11 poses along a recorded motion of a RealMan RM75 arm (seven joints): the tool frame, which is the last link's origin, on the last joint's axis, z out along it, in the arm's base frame.
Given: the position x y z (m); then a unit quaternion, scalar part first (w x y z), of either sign.
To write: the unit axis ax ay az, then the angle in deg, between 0 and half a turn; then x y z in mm. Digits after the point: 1 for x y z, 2 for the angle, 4 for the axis.
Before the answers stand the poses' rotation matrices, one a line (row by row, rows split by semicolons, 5 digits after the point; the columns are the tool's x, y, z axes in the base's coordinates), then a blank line. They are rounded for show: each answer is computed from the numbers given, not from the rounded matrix.
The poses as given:
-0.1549 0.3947 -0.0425 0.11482 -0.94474 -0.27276 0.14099
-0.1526 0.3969 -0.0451 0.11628 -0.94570 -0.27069 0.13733
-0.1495 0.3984 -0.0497 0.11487 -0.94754 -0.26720 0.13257
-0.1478 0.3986 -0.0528 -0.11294 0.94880 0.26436 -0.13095
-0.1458 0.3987 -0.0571 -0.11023 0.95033 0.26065 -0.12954
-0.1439 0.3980 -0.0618 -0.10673 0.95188 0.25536 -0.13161
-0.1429 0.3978 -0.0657 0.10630 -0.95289 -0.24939 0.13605
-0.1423 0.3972 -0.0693 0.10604 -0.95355 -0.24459 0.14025
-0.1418 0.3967 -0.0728 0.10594 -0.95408 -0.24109 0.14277
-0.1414 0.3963 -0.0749 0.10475 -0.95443 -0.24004 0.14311
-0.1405 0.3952 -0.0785 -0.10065 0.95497 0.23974 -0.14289
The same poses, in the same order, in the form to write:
0.81145 0.48300 -0.32904; 0.54776 -0.82484 0.14004; -0.20376 -0.29386 -0.93388
0.81574 0.48004 -0.32270; 0.54392 -0.82641 0.14558; -0.19679 -0.29428 -0.93524
0.82206 0.47591 -0.31262; 0.53682 -0.83082 0.14684; -0.18984 -0.28853 -0.93846
0.82593 0.47207 -0.30820; 0.53122 -0.83472 0.14508; -0.18878 -0.28355 -0.94019
0.83056 0.46685 -0.30368; 0.52397 -0.83982 0.14198; -0.18875 -0.27704 -0.94214
0.83494 0.45805 -0.30506; 0.51424 -0.84680 0.13597; -0.19605 -0.27041 -0.94257
0.83859 0.44636 -0.31230; 0.50420 -0.85301 0.13472; -0.20626 -0.27044 -0.94038
0.84101 0.43671 -0.31934; 0.49620 -0.85786 0.13362; -0.21560 -0.27084 -0.93817
0.84298 0.42979 -0.32351; 0.49029 -0.86130 0.13331; -0.22135 -0.27099 -0.93679
0.84380 0.42822 -0.32346; 0.48818 -0.86282 0.13125; -0.22289 -0.26865 -0.93709
0.84421 0.42913 -0.32117; 0.48666 -0.86479 0.12372; -0.22465 -0.26075 -0.93890

-0.9510 -0.2746 0.1419 166.81 -154.9 394.7 -42.5
-0.9522 -0.2725 0.1383 166.65 -152.6 396.9 -45.1
-0.9539 -0.2690 0.1335 166.81 -149.5 398.4 -49.7
-0.9549 -0.2661 0.1318 167.03 -147.8 398.6 -52.8
-0.9562 -0.2622 0.1303 167.34 -145.8 398.7 -57.1
-0.9573 -0.2568 0.1324 167.75 -143.9 398.0 -61.8
-0.9583 -0.2508 0.1368 167.80 -142.9 397.8 -65.7
-0.9590 -0.2460 0.1410 167.83 -142.3 397.2 -69.3
-0.9595 -0.2425 0.1436 167.84 -141.8 396.7 -72.8
-0.9597 -0.2414 0.1439 167.97 -141.4 396.3 -74.9
-0.9598 -0.2410 0.1436 168.45 -140.5 395.2 -78.5

